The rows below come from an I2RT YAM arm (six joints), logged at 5 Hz.
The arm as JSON. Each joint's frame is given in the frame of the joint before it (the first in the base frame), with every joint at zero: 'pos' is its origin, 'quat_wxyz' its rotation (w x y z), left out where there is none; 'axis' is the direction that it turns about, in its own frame. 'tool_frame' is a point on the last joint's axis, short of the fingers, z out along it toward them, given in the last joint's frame.
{
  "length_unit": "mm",
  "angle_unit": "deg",
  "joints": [
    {
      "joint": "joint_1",
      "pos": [
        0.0,
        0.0,
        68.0
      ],
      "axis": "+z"
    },
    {
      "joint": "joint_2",
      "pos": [
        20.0,
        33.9,
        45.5
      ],
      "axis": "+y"
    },
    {
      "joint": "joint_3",
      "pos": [
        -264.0,
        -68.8,
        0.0
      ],
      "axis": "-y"
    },
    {
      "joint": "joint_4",
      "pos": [
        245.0,
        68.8,
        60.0
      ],
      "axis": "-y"
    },
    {
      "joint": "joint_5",
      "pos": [
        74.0,
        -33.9,
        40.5
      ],
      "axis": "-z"
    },
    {
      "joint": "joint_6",
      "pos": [
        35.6,
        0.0,
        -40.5
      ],
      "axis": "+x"
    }
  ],
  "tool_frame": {
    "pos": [
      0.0,
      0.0,
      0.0
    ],
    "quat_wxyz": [
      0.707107,
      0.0,
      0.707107,
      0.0
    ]
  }
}
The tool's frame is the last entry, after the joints.
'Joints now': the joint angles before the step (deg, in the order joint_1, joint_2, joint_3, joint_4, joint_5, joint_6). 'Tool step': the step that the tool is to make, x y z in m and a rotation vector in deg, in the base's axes. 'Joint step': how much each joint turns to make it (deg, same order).
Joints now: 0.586 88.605 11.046 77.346 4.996 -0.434
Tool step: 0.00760 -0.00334 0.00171 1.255 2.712 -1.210
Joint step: -0.746 -1.295 2.247 -6.366 0.428 1.283
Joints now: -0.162 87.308 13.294 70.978 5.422 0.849
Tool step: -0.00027 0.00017 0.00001 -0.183 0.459 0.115
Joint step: 0.029 -0.406 0.024 -0.871 -0.075 -0.190
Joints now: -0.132 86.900 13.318 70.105 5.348 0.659
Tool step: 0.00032 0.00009 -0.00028 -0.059 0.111 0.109
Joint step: 0.007 0.111 0.063 -0.056 -0.098 -0.066
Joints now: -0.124 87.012 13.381 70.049 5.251 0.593
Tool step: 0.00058 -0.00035 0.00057 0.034 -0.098 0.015
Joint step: -0.099 -0.023 0.154 -0.082 -0.116 0.027
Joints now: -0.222 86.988 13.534 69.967 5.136 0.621
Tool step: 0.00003 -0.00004 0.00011 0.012 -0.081 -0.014
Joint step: -0.009 0.022 0.001 0.101 0.004 0.013
